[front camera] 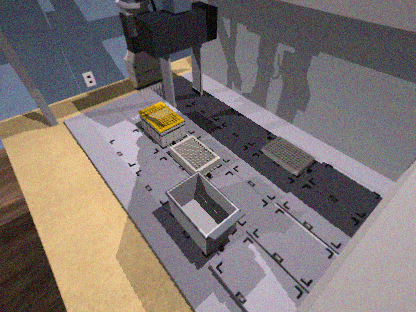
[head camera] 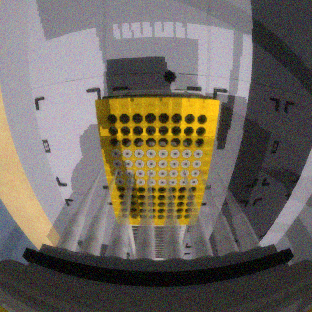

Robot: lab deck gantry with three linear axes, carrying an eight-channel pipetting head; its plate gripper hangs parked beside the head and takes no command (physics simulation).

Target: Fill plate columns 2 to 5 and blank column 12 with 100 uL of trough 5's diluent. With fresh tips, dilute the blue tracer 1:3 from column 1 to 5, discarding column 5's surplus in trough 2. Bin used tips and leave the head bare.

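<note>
The pipetting head (front camera: 145,69) (head camera: 159,277) hangs behind the yellow tip rack, with a row of pale translucent tips (front camera: 151,90) (head camera: 145,239) on its channels. Any liquid in them cannot be made out. The tip rack (front camera: 161,116) (head camera: 159,107) shows three empty rows at the top of the head view, then several rows with tips, then empty rows. The white slatted trough block (front camera: 194,151) (head camera: 160,242) stands next to the rack. The grey well plate (front camera: 288,155) lies on the dark strip; its liquid colours cannot be told. My parked plate gripper (front camera: 187,99) hangs with its two fingers apart, empty.
A deep grey open bin (front camera: 224,226) stands nearest the front camera, beyond the trough block. The deck (front camera: 107,160) carries black corner marks and thin rails. A wooden border (front camera: 65,200) runs along the left, and a pale wall (front camera: 340,100) stands behind the plate.
</note>
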